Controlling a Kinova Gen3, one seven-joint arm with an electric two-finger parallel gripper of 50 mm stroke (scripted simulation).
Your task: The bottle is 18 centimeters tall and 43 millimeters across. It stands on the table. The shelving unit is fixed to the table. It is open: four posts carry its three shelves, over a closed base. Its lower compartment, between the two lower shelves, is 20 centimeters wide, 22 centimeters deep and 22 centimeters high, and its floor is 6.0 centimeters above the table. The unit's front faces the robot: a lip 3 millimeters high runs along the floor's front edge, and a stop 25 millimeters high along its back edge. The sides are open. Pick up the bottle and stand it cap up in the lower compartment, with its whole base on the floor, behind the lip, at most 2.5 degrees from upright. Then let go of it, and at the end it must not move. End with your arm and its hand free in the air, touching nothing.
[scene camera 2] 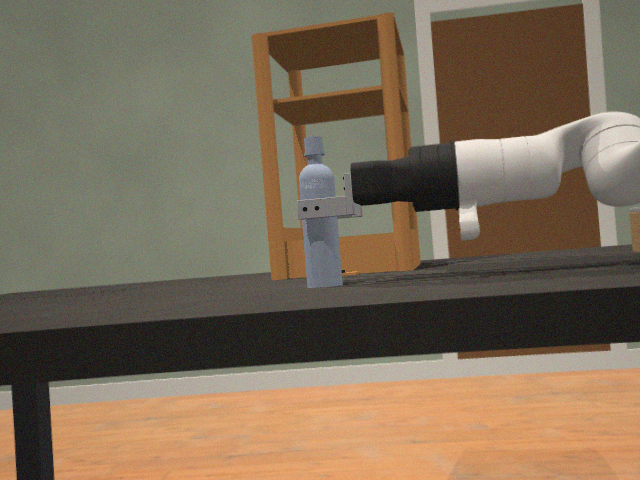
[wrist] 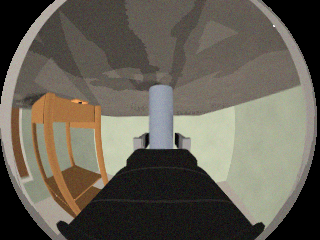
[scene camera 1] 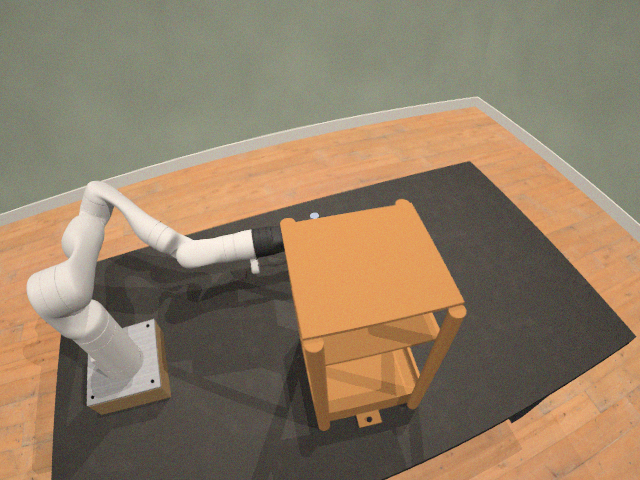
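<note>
My gripper is at (scene camera 2: pixel 304 211), and you'd also find it at (wrist: pixel 161 138). There's a bottle (scene camera 2: pixel 321 236), which the wrist view picks out too, the bottle being at (wrist: pixel 160 96) there. And then there's an orange shelving unit (scene camera 1: pixel 351 271), with the unit (wrist: pixel 73 182) visible from the wrist as well.
</note>
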